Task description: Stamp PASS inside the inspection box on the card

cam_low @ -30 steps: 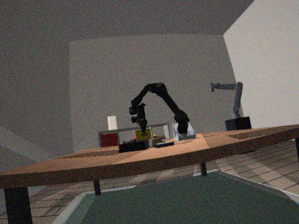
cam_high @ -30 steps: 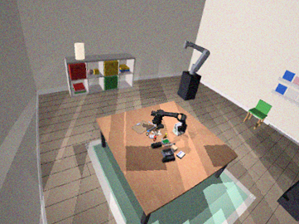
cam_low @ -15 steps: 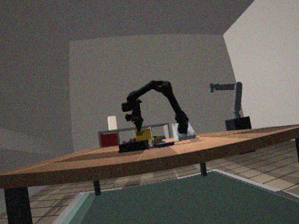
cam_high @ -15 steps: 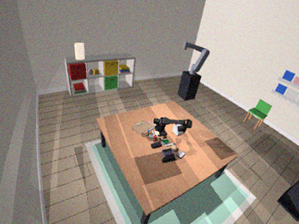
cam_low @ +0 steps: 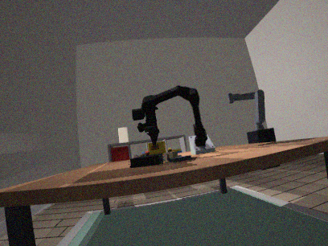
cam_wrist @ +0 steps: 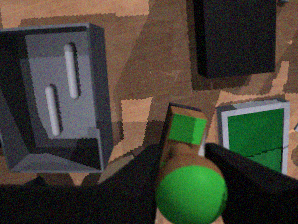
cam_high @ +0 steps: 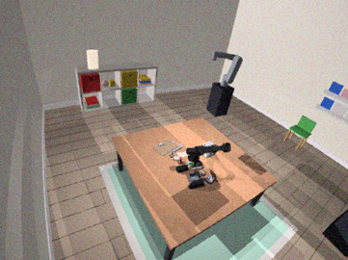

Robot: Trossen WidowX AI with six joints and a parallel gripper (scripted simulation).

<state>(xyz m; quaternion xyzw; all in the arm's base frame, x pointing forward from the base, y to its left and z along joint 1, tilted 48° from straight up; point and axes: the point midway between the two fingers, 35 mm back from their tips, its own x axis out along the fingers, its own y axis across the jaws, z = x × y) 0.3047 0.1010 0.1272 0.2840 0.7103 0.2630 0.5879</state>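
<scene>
My gripper tip is now 2 cm short of the grey tray, 9 cm to the right of it and 8 cm above it. From my gripper tip the other things lie so: green ink pad (5 cm behind, 7 cm to the right, 9 cm below); then brown block (8 cm behind, 6 cm to the left, 7 cm below); then PASS stamp (right at my gripper tip).
</scene>
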